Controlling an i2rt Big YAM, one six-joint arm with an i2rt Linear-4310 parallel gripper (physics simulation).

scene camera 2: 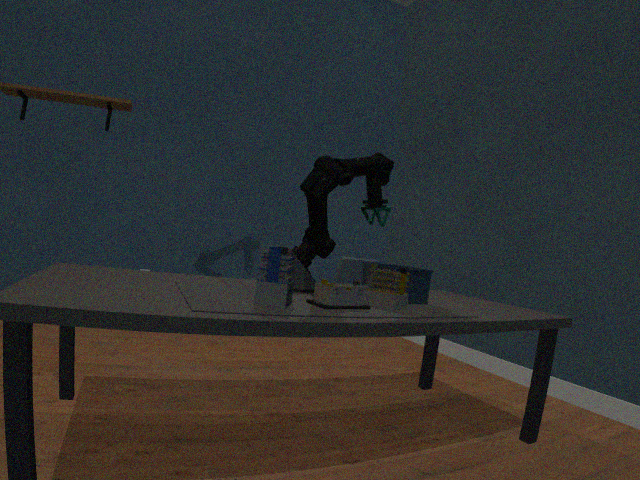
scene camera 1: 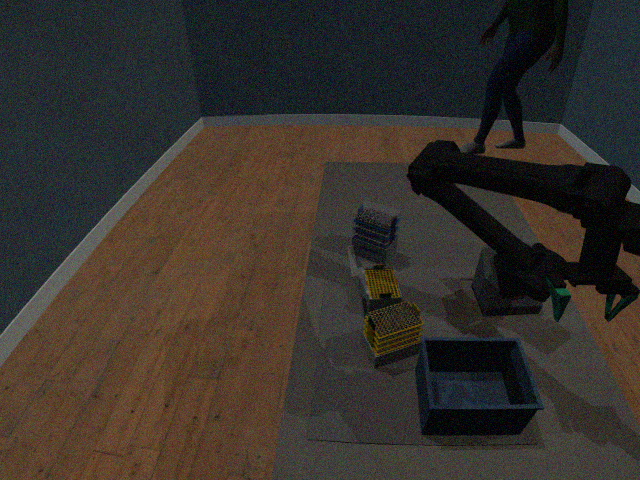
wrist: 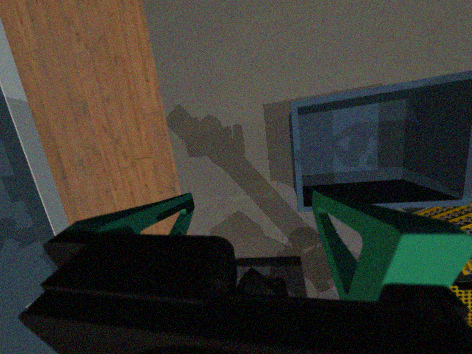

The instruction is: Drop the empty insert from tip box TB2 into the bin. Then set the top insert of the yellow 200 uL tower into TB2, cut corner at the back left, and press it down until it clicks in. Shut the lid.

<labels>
my gripper: open, holds nothing
a blue-grey tower of inserts (scene camera 1: 375,228): on a grey mat
</labels>
